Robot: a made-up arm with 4 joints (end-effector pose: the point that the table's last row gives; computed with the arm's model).
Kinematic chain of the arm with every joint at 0, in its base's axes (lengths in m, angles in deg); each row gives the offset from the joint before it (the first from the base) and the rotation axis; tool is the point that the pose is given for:
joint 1: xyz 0 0 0.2 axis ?
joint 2: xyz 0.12 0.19 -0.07 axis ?
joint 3: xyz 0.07 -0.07 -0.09 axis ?
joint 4: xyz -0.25 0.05 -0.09 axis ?
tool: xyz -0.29 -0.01 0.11
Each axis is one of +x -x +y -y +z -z.
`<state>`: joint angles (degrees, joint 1 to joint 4).
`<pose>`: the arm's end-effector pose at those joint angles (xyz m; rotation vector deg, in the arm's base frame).
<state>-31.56 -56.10 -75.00 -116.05</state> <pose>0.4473 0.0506 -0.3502 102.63 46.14 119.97</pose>
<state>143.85 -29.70 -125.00 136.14</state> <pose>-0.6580 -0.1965 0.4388 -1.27 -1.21 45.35</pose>
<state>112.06 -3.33 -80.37 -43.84</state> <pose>-0.2469 -0.4107 0.1570 107.42 112.63 13.53</pose>
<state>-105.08 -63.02 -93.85 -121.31</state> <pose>0.6279 0.1340 0.6436 -14.13 36.63 143.80</pose>
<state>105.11 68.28 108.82 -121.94</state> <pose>-0.6479 0.1286 0.0350 25.24 -9.31 -19.11</pose>
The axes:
joint 1: +y
joint 2: -x
joint 3: -z
joint 4: -x

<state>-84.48 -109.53 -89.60 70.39</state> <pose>0.5999 0.5195 0.1782 31.19 -172.47 28.44</pose>
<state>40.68 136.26 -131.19 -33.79</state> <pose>0.6325 0.4598 0.0763 47.27 -161.88 -32.02</pose>
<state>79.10 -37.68 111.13 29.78</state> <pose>0.1986 0.5545 -0.2446 -67.20 117.69 -91.48</pose>
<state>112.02 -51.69 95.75 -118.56</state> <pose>0.0634 0.6717 -0.0441 -20.51 -26.63 -132.28</pose>
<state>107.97 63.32 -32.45 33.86</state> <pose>0.2288 -0.0067 0.4632 -30.91 83.82 111.87</pose>
